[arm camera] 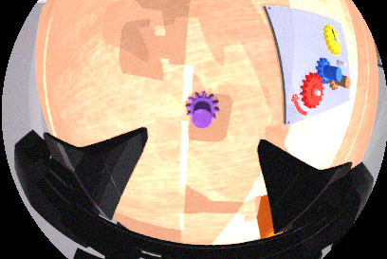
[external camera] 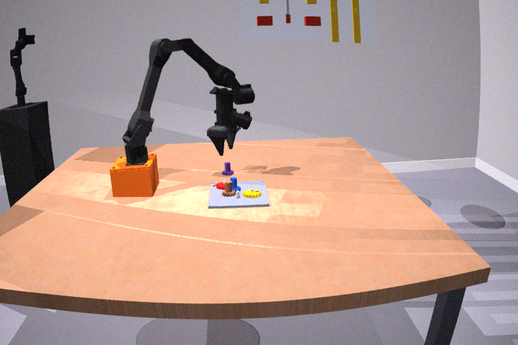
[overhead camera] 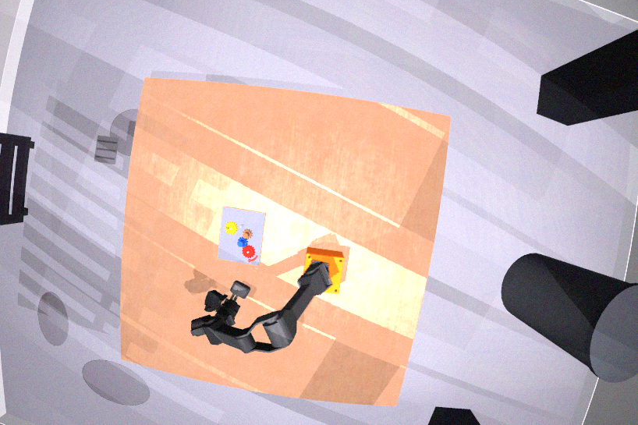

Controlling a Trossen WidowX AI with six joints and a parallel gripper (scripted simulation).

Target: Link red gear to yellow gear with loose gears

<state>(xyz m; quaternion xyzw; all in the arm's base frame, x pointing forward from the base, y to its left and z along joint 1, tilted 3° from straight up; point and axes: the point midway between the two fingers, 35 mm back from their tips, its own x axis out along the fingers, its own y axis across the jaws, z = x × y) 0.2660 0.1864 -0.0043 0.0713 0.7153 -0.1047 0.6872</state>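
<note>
Now: gripper tip 6 cm above the purple gear. Round my gripper tip: blue gear: 19 cm to the right, 5 cm below, 4 cm ahead; then red arrow: 14 cm to the right, 7 cm below, 1 cm behind; then red gear: 16 cm to the right, 6 cm below, 1 cm ahead.
</note>
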